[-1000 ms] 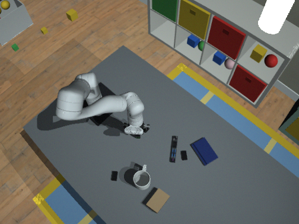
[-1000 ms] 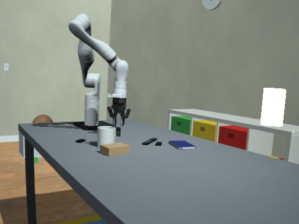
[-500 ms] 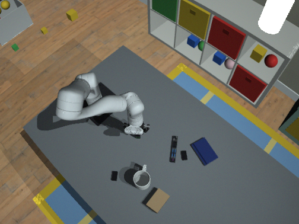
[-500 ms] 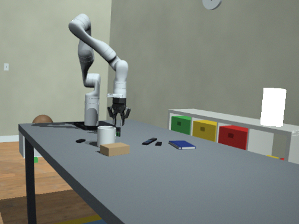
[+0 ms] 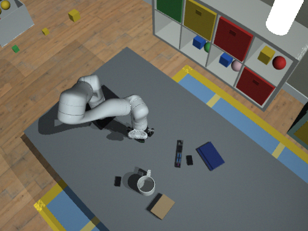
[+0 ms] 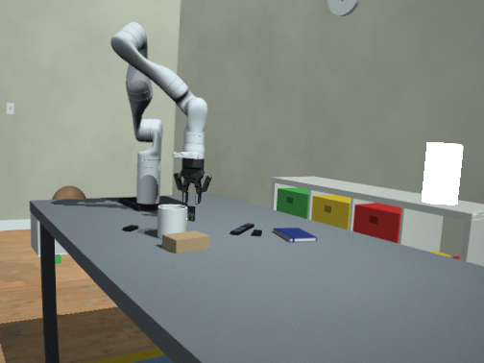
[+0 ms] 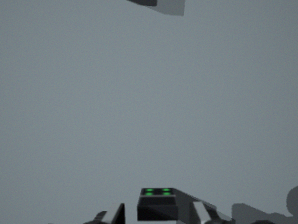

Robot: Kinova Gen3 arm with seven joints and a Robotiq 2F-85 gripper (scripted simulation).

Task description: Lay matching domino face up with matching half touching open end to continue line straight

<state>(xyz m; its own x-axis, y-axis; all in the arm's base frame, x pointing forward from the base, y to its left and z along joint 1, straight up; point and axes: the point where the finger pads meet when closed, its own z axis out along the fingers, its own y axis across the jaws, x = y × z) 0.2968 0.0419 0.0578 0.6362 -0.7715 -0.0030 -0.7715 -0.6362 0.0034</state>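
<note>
The dark domino lies 50 mm below my hand. Also, from my hand: white mug 200 mm ahead, 160 mm to the right, 40 mm below; then cardboard box 330 mm ahead, 180 mm to the right, 60 mm below.
</note>
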